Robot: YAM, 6 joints.
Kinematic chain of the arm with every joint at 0, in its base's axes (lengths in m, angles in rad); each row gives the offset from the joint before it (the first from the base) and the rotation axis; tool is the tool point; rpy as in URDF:
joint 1: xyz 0 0 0.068 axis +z
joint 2: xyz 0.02 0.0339 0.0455 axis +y
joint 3: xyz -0.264 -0.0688 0 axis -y
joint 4: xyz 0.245 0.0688 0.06 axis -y
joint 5: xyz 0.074 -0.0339 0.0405 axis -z
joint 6: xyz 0.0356 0 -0.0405 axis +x
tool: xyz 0 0 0 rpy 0 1.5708 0
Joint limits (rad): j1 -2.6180..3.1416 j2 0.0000..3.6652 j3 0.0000..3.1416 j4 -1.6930..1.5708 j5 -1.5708..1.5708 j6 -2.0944..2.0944
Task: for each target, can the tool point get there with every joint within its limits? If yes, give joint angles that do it. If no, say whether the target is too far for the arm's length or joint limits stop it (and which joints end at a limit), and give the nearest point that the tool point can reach.
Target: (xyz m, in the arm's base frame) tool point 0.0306 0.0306 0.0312
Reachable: yes | joints -2.1257 3.2876 0.3166 -0.7240 -0.2802 1.1903
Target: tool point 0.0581 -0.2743 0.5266
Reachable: yes | joints 1.6850 0.3351 2.0232 -0.5215 0.8371 0.8398
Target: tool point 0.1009 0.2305 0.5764
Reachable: yes | joints 1.2784 1.3944 1.7173 0.5042 1.0139 -0.1518
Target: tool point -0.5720 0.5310 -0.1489
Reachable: no: too far | nearest point -0.4482 0.4161 -0.0906 | short by 0.179 m
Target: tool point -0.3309 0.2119 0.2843
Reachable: yes | joints 2.5955 1.6686 1.2312 0.0341 0.2620 -1.4829
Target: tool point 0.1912 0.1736 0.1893
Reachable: yes | joints 0.7266 1.3369 0.3865 0.7991 -0.0770 0.6937
